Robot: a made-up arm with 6 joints.
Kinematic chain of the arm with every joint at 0, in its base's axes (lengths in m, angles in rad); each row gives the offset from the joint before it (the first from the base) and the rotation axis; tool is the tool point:
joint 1: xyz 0 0 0.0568 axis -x
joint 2: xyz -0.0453 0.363 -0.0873 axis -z
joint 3: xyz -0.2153 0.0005 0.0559 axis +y
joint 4: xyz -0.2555 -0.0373 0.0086 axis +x
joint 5: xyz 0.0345 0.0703 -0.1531 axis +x
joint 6: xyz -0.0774 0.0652 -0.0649 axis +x
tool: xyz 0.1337 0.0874 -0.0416
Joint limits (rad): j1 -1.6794..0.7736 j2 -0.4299..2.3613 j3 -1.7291..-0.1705 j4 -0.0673..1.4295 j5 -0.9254..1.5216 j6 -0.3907..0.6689
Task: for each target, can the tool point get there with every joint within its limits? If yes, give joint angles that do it. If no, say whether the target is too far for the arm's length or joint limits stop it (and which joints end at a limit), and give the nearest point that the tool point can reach.
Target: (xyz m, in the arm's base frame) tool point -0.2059 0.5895 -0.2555
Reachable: yes | joints -0.0277 0.1592 -0.6604 0.1420 -0.4231 0.3576
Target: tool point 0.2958 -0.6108 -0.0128
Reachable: no: joint limits stop it (at a limit: joint 1, joint 2) | nearest point 0.1658 0.0056 -0.2188 | short by 0.663 m
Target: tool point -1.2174 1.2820 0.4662
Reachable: no: too far | nearest point -0.4570 0.6751 0.2724 | short by 0.992 m
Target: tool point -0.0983 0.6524 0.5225
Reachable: yes | joints -0.7347 1.0609 -0.8991 0.6732 1.1855 0.0751
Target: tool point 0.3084 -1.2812 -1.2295
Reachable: no: too far | nearest point 0.1331 0.0256 -0.5204 | short by 1.497 m
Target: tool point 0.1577 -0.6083 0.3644
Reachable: no: joint limits stop it (at a limit: joint 1, joint 2, joint 3, joint 4) | nearest point 0.3434 -0.2428 0.6000 | short by 0.473 m
